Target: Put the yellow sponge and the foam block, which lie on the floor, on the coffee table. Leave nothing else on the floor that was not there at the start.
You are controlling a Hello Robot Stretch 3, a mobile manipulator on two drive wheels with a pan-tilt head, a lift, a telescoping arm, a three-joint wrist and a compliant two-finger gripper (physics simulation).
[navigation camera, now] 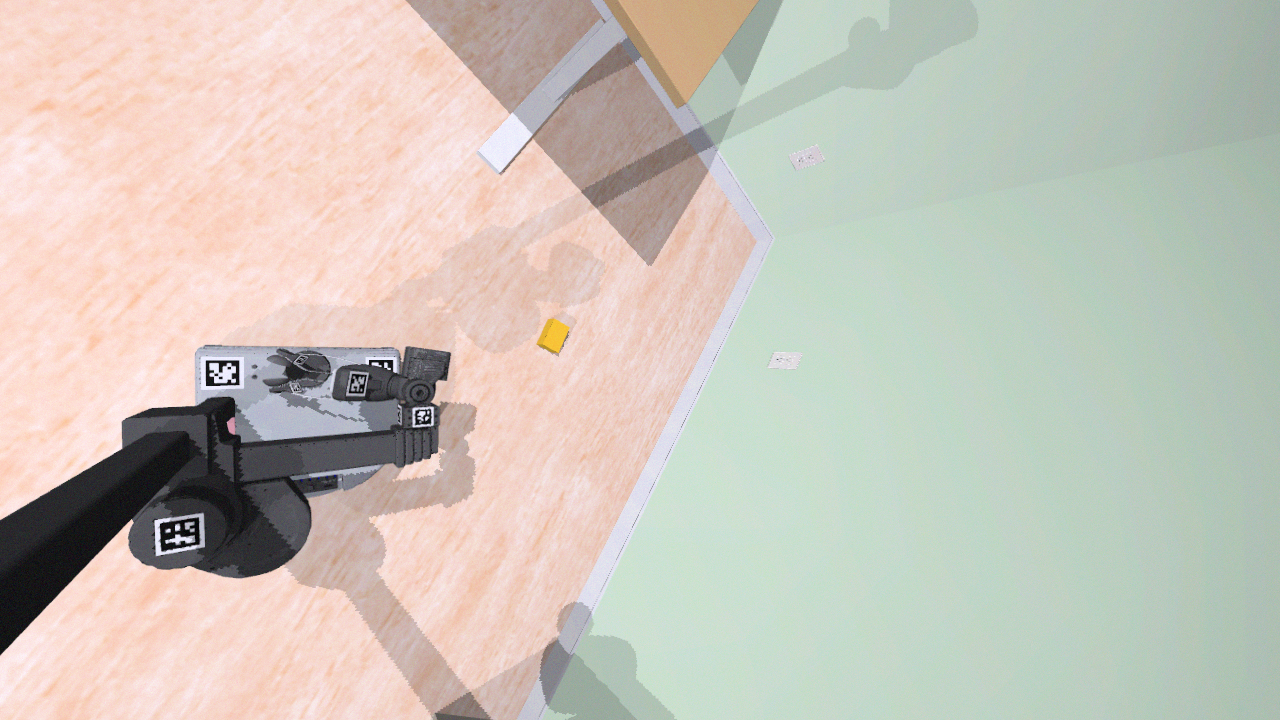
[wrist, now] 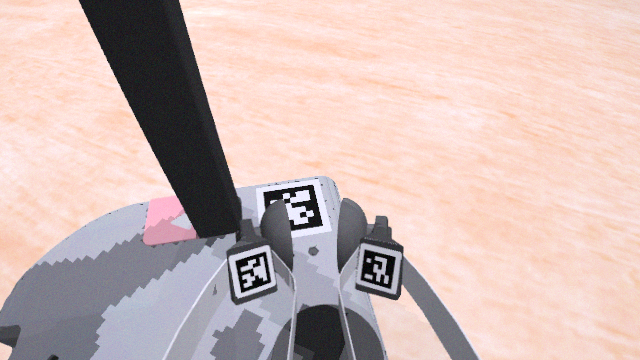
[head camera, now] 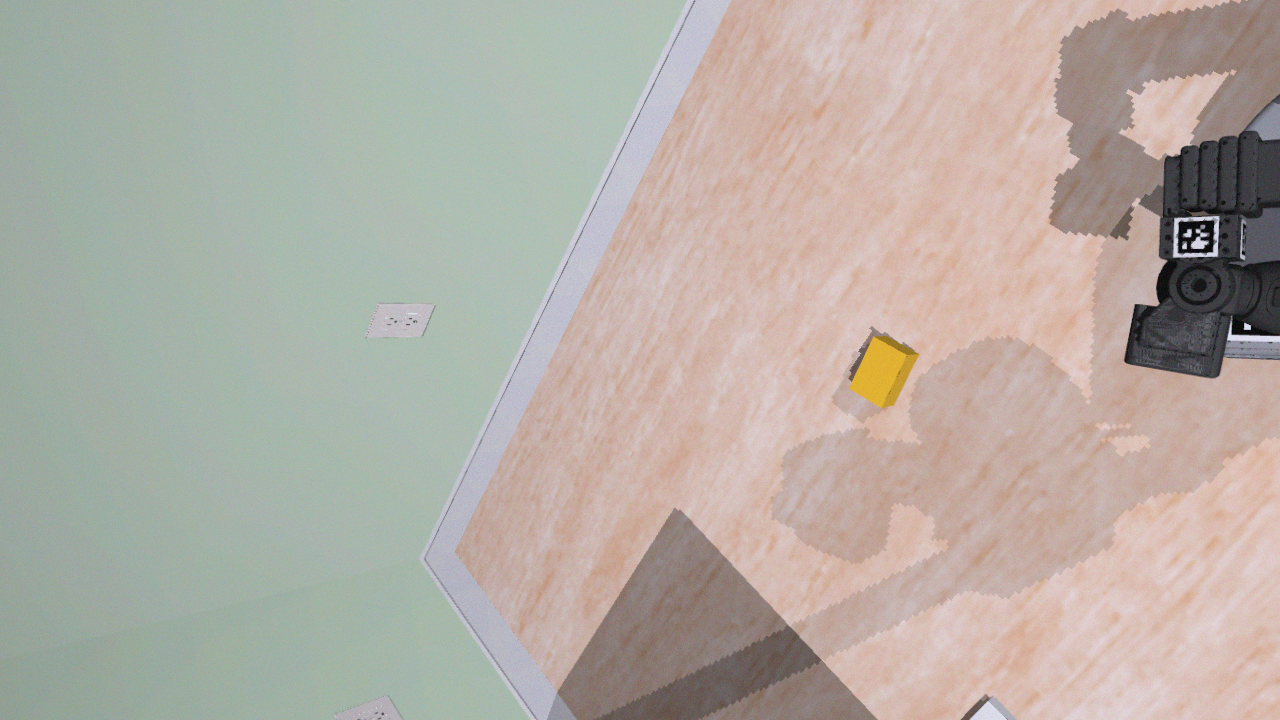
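Seen in the pictures: gripper, fingertip midpoint: (navigation camera: 267, 369); robot's base at its link origin: (navigation camera: 308, 367).
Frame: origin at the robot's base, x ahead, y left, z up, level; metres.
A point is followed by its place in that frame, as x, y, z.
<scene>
The yellow sponge (head camera: 880, 371) @(0.092, -0.617, 0.045) (navigation camera: 553, 334) @(0.097, -0.612, 0.045), a small yellow block, lies on the floor between the robot base and the wall. The foam block and the coffee table cannot be made out in these views. My gripper (navigation camera: 275, 371) @(0.007, 0.061, 0.236) (wrist: 313, 223) @(0.007, 0.061, 0.236) is folded back over the robot's own base, well apart from the sponge. Its two fingertips stand apart with a gap between them, and the base's marker and grey top show through the gap. The gripper is open and empty. In the head camera, part of the wrist (head camera: 1197, 286) @(-0.022, -0.151, 0.451) shows at the right edge.
A tan panel (navigation camera: 689, 44) stands at the top of the navigation view, with a white-grey bar (navigation camera: 505, 143) low beside it. Green walls with a pale baseboard (head camera: 572, 277) @(-0.058, -1.262, 0.053) (navigation camera: 662, 470) @(-0.391, -1.040, 0.090) meet in a corner beyond the sponge. The black mast (wrist: 155, 115) rises beside the gripper.
</scene>
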